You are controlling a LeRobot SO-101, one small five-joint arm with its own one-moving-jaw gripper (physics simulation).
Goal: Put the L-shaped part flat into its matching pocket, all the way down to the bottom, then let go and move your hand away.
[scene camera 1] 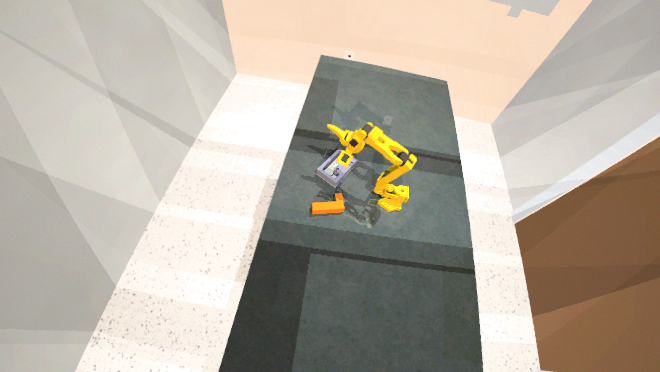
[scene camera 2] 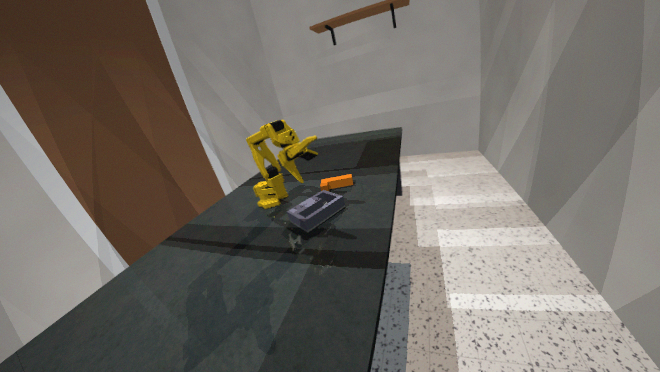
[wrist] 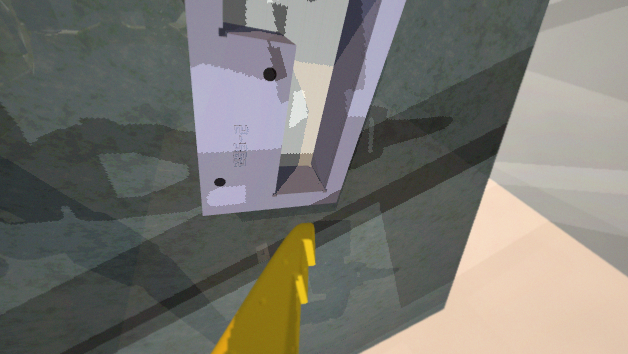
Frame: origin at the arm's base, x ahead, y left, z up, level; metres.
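Seen in the pictures: hand, its tool point: (scene camera 2: 302,181) (wrist: 314,238); arm's base, origin of its link: (scene camera 1: 384,197) (scene camera 2: 278,200).
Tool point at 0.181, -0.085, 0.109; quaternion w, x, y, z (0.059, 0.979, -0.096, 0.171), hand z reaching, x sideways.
Offsets run from my tool point to a thing's middle, as dx, dy, dz. "spot": to the spot under its first point. Level surfaces: height alone.
The orange L-shaped part @[+0.026, +0.165, -0.094] (scene camera 1: 327,207) (scene camera 2: 337,182) lies on the dark table beside the lilac block, apart from it; it does not show in the wrist view. The lilac block @[+0.016, +0.002, -0.091] (scene camera 1: 326,179) (scene camera 2: 323,218) (wrist: 235,105) has an L-shaped pocket @[spot: +0.031, -0.023, -0.104] (wrist: 312,112) with a pale floor; the stretch of pocket in the wrist view holds no part. My gripper (scene camera 1: 336,144) (scene camera 2: 309,159) is fully open and empty, raised above the table near the block. In the wrist view one notched yellow jaw (wrist: 280,300) shows, its tip drawn just past the block's end.
The dark table @[dz -0.109] (scene camera 1: 390,310) (scene camera 2: 210,310) bears the block, the part and the yellow arm's base (scene camera 1: 393,197) (scene camera 2: 268,195). The table's long edge runs near the block and the part, with speckled floor (scene camera 1: 200,225) (scene camera 2: 500,275) beyond. Arm shadows fall across the table.
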